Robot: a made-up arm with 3 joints. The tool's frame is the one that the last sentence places.
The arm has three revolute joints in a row. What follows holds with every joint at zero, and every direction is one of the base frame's. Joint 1 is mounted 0.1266 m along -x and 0.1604 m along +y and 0.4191 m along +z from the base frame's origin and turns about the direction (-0.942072, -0.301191, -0.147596), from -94.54 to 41.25 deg. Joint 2 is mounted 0.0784 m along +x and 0.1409 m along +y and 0.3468 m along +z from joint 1 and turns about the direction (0.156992, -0.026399, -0.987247), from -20.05 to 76.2 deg. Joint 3 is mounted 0.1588 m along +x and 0.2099 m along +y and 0.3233 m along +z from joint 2 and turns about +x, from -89.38 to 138.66 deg. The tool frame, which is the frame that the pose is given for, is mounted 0.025 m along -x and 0.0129 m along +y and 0.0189 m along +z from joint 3; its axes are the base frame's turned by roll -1.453, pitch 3.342 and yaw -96.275 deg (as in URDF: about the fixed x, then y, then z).
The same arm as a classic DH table. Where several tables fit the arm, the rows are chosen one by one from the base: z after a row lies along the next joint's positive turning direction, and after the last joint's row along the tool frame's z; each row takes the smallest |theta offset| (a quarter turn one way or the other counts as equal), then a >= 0, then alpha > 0; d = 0 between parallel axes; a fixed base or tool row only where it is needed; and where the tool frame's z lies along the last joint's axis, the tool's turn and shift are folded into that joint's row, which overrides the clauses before.
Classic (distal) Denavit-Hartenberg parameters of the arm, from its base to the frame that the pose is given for. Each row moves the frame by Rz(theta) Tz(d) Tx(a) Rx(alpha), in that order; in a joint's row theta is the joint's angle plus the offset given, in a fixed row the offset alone. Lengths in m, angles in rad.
base (fixed): a -0.1913  alpha 1.7189  d 0.4298  theta offset -1.2614
joint 1: a -0.0863  alpha 1.5650  d -0.0930  theta offset 0.0730
joint 2: a -0.2012  alpha 1.4131  d -0.6658  theta offset 0.3017
joint 3: a -0.0140  alpha 1.5520  d 0.1857  theta offset 0.0875
tool (fixed): a 0.0000  alpha 0.0000  d 0.0181  theta offset -0.1094
Joint limits (rad, base to tool): -1.6500..0.7199 -0.3499..1.3299 -1.5600..2.4201

